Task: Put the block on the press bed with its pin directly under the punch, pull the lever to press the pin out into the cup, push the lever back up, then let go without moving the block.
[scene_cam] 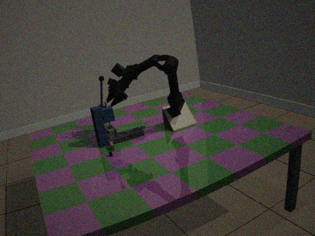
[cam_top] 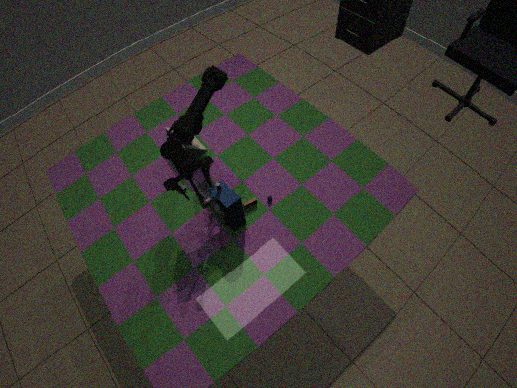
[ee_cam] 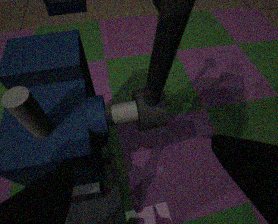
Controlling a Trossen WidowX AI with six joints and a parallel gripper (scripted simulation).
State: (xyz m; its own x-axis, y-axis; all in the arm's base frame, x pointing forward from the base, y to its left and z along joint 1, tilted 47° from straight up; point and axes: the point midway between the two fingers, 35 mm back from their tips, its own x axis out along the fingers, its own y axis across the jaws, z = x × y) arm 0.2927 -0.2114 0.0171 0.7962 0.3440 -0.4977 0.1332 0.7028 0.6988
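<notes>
The thin lever lies 7 cm above my gripper tip and 2 cm ahead of it. The rest, counted from my gripper tip: small purple piece 22 cm to the left, 19 cm below, 12 cm ahead; small tan piece 18 cm below, 15 cm to the left, 8 cm ahead.
</notes>
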